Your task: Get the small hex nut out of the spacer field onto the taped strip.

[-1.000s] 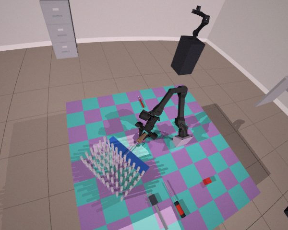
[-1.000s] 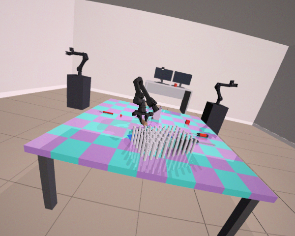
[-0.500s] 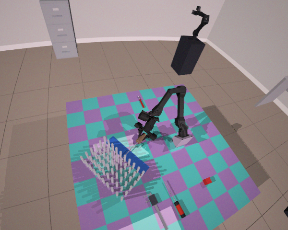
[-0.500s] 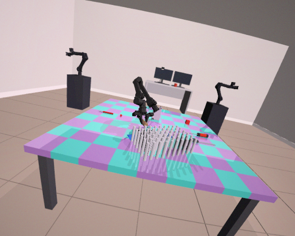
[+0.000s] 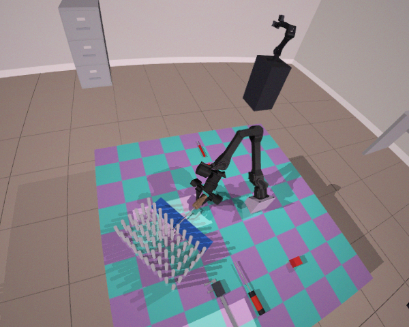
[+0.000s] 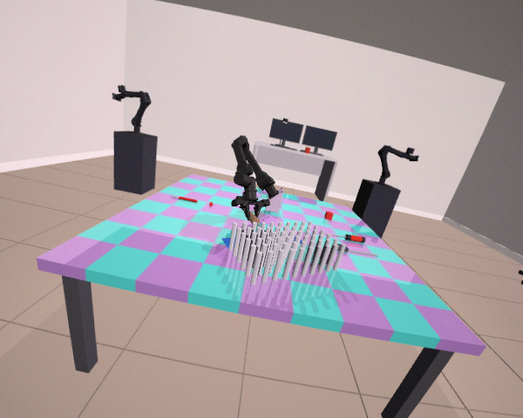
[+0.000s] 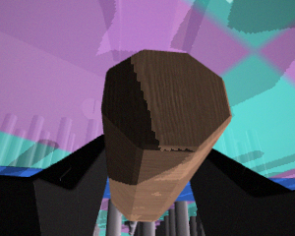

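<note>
Now: the blue taped strip 13 cm ahead of my gripper tip, 7 cm to the left of it and 3 cm below it. The rest, counted from my gripper tip: tiny red cube: 24 cm to the right, 17 cm behind, 2 cm below; hex nut: 28 cm ahead, 16 cm to the left, 3 cm below; wooden-handled tool: 9 cm ahead, 5 cm to the left.
</note>
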